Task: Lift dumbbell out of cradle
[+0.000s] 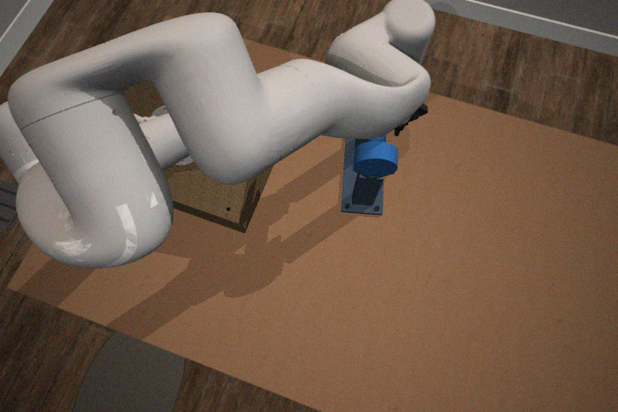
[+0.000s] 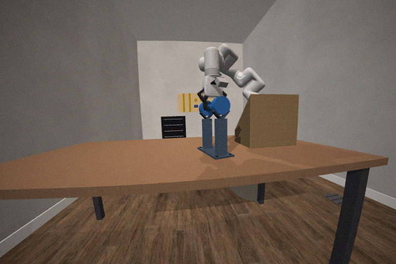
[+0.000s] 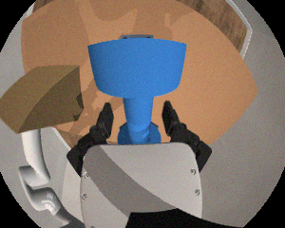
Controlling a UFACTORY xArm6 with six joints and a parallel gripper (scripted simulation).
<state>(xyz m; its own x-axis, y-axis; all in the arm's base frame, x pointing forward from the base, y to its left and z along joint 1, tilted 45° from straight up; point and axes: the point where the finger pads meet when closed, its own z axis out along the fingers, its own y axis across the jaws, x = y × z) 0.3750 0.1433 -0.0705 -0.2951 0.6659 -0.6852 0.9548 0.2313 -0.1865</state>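
The blue dumbbell lies right at my hand. From my hand the other things lie so: dark blue cradle 13 cm below.
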